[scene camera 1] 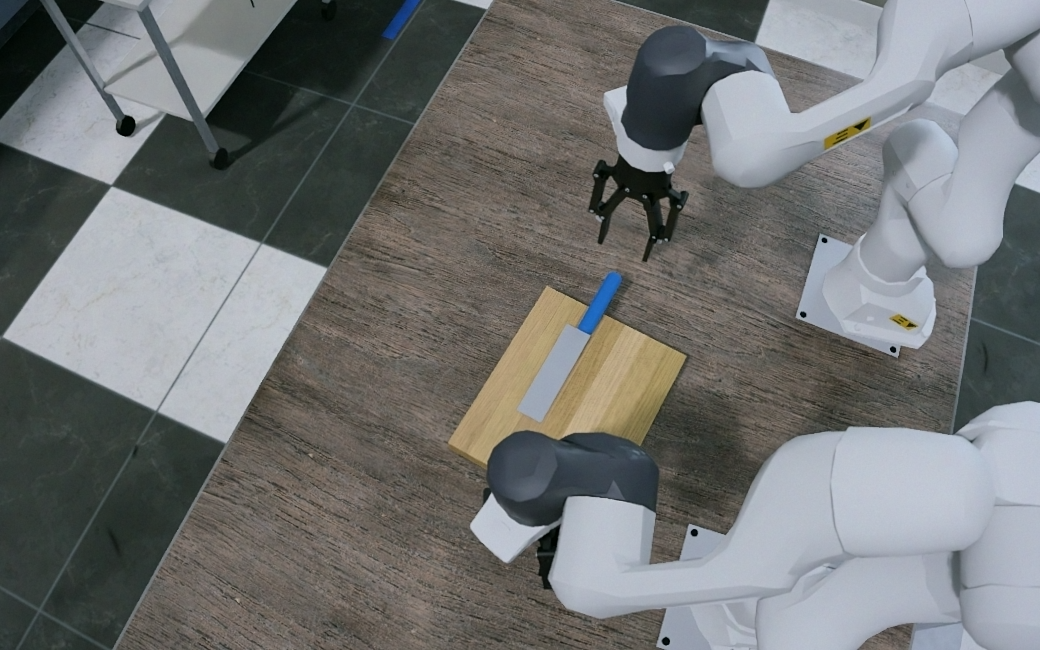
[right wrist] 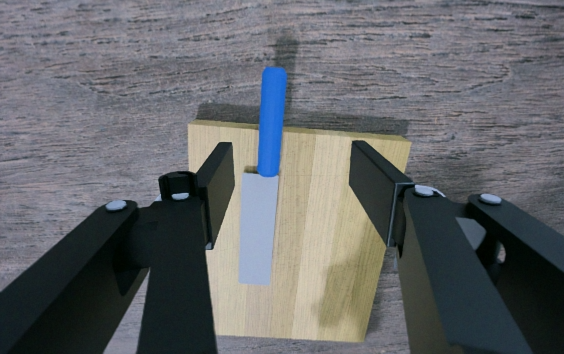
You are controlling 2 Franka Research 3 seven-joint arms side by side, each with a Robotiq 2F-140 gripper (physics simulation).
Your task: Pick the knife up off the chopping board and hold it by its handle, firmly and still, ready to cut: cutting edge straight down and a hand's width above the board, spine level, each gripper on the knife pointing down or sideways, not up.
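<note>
The knife lies flat on the chopping board (scene camera 1: 628, 375) (right wrist: 300, 310). Its grey blade (scene camera 1: 553, 373) (right wrist: 258, 232) rests on the board, and its blue handle (scene camera 1: 601, 301) (right wrist: 272, 120) sticks out past the board's edge. My right gripper (scene camera 1: 623, 250) (right wrist: 292, 163) is open and empty, pointing down above the table near the handle's end in the scene view. In the right wrist view the knife shows between its fingers, well below them, closer to the left-hand finger. My left gripper (scene camera 1: 546, 558) is mostly hidden under its wrist beside the board's lower edge; parts show at both sides, apart, and it looks open. Its fingertips are hidden.
The wooden table (scene camera 1: 368, 383) carries both arms, with their base plates at the right of the scene view. The left arm's dark wrist (scene camera 1: 571, 471) covers the board's lower corner. A white trolley (scene camera 1: 177, 72) stands on the floor beyond the table, at the upper left.
</note>
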